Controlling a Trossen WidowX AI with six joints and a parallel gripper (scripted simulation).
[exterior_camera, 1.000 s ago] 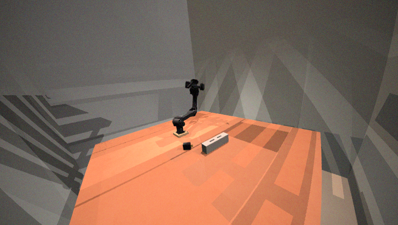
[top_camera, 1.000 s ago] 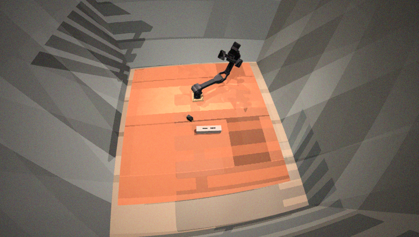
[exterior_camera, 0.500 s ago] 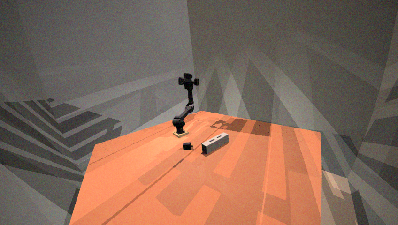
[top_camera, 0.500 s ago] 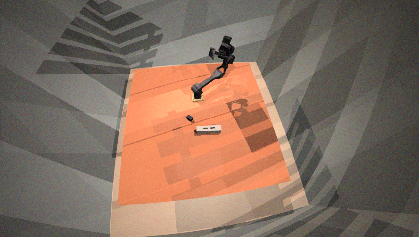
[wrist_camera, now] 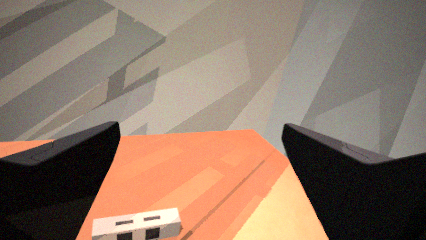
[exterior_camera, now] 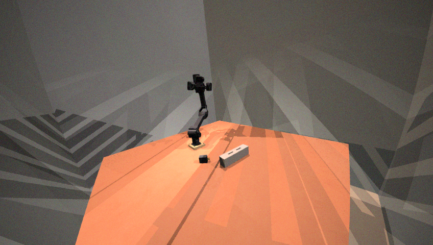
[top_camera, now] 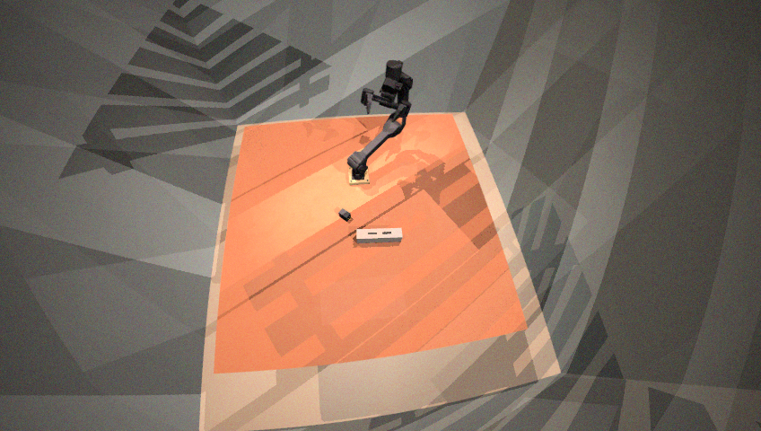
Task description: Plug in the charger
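Right now my gripper tip is 17 cm short of the black two-prong charger, 14 cm to the left of it and 44 cm above it.
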